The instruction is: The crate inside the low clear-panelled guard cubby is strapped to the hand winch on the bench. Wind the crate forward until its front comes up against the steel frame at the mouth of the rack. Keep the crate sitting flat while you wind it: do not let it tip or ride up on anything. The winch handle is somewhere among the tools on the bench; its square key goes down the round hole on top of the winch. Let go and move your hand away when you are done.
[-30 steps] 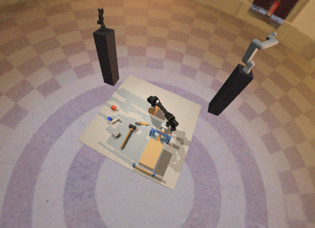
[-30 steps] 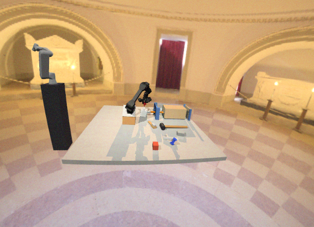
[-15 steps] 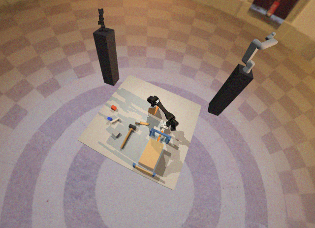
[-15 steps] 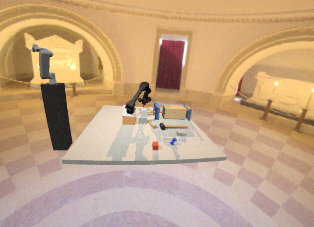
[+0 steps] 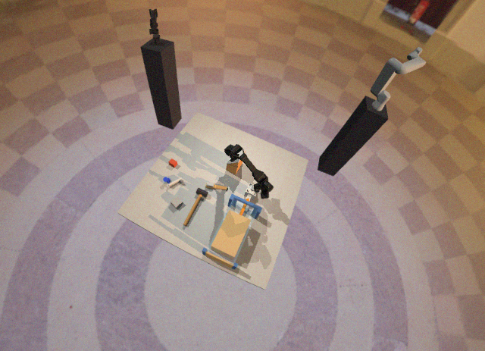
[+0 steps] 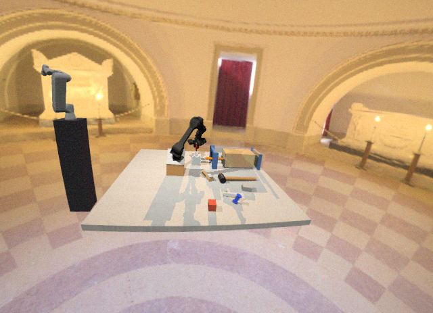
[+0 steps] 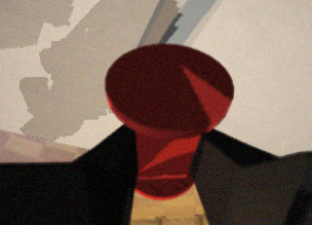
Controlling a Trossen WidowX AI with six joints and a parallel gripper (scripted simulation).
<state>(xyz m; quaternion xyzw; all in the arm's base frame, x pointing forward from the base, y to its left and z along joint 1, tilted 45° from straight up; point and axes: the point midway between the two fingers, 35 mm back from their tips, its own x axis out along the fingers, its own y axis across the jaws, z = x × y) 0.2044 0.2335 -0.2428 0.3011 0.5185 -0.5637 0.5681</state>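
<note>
The red knob is 1 cm ahead of my gripper tip and 2 cm to the right of it. Round my gripper tip: winch 2 cm behind, 12 cm to the right, 10 cm below; then red-knobbed handle 5 cm to the right, 3 cm below; then frame 16 cm ahead, 13 cm to the right, 3 cm below.
</note>
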